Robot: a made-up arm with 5 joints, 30 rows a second.
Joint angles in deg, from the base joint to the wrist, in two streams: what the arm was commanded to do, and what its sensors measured. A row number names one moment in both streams.
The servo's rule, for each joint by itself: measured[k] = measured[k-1] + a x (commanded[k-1-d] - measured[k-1]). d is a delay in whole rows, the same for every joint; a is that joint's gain. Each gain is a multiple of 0.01, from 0.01 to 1. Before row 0 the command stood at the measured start. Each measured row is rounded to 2 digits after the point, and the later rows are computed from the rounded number. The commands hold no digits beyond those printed.
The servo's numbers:
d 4
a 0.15 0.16 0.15 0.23 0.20
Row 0, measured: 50.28, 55.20, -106.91, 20.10, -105.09
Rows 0 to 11, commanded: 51.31, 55.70, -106.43, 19.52, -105.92; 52.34, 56.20, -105.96, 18.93, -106.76; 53.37, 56.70, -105.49, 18.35, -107.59; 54.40, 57.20, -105.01, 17.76, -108.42; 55.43, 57.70, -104.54, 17.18, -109.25; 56.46, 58.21, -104.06, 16.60, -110.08; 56.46, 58.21, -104.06, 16.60, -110.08; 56.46, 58.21, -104.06, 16.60, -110.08; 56.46, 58.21, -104.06, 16.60, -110.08; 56.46, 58.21, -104.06, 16.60, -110.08; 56.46, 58.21, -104.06, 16.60, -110.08; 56.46, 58.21, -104.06, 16.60, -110.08
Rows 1 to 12, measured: 50.28, 55.20, -106.91, 20.10, -105.09; 50.28, 55.20, -106.91, 20.10, -105.09; 50.28, 55.20, -106.91, 20.10, -105.09; 50.28, 55.20, -106.91, 20.10, -105.09; 50.43, 55.28, -106.84, 19.97, -105.26; 50.72, 55.43, -106.71, 19.73, -105.56; 51.12, 55.63, -106.53, 19.41, -105.97; 51.61, 55.88, -106.30, 19.03, -106.46; 52.18, 56.17, -106.04, 18.60, -107.02; 52.82, 56.50, -105.74, 18.14, -107.63; 53.37, 56.77, -105.49, 17.79, -108.12; 53.83, 57.00, -105.28, 17.52, -108.51
